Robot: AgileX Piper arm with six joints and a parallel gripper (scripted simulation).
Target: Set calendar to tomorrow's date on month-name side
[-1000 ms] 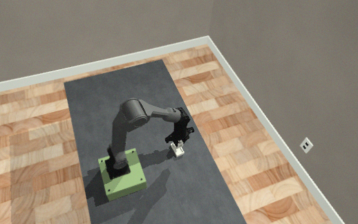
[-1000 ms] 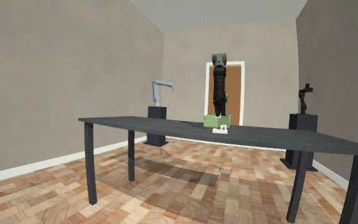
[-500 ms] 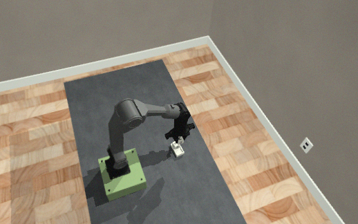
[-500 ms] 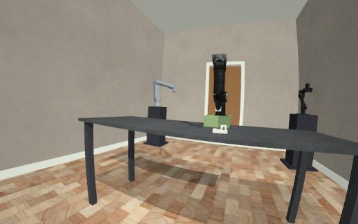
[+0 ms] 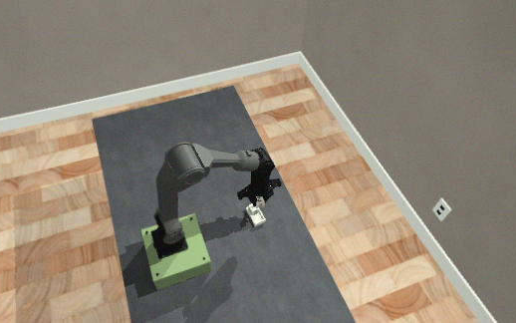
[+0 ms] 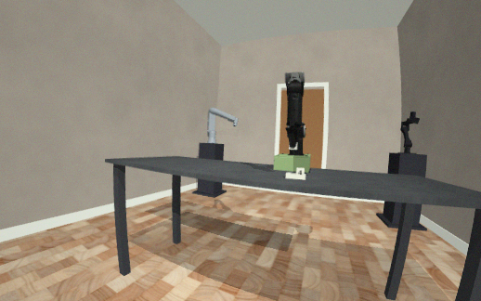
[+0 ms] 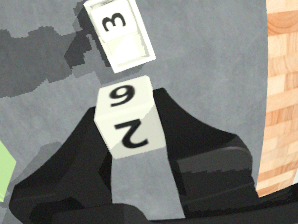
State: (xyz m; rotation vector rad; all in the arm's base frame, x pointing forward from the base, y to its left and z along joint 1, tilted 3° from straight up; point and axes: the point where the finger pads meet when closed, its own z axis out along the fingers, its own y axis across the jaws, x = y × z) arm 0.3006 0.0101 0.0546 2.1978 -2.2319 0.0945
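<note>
Right now my hand is right at the white digit cube. Round my hand: calendar tray 20 mm to the left, 120 mm below.
</note>
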